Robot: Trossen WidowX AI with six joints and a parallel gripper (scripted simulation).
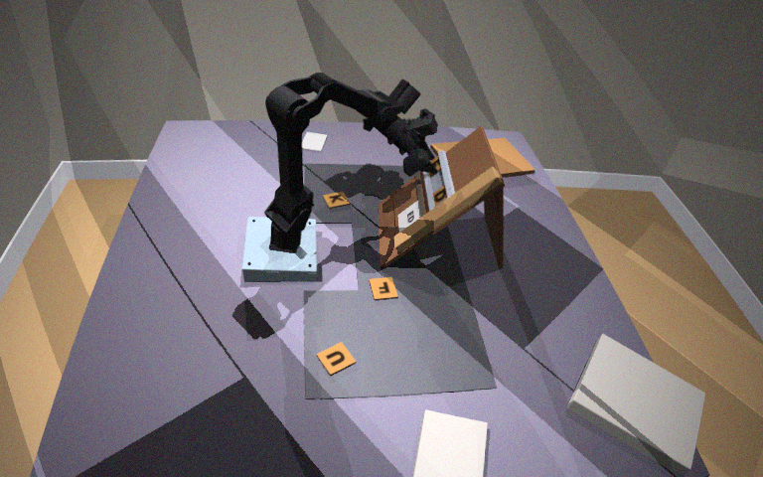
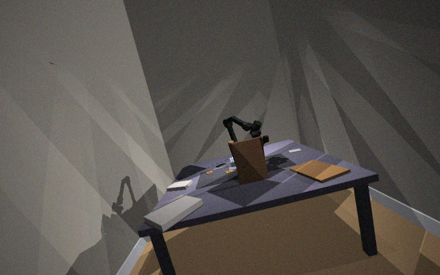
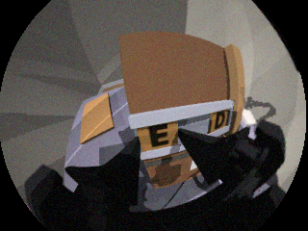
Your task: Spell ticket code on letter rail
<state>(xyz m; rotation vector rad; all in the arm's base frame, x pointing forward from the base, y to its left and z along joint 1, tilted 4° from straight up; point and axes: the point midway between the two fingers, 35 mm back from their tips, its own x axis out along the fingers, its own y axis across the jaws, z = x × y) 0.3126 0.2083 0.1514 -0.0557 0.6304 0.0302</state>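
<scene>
Right now my gripper tip is 12 cm to the left of the white ticket, 8 cm above it and 5 cm past it. The rest, counted from my gripper tip: white card (35 cm behind, 32 cm to the left, 16 cm below); then flat wooden slab (32 cm to the left, 21 cm ahead, 16 cm below); then dark grey mat (17 cm to the right, 16 cm below, 15 cm behind).
</scene>
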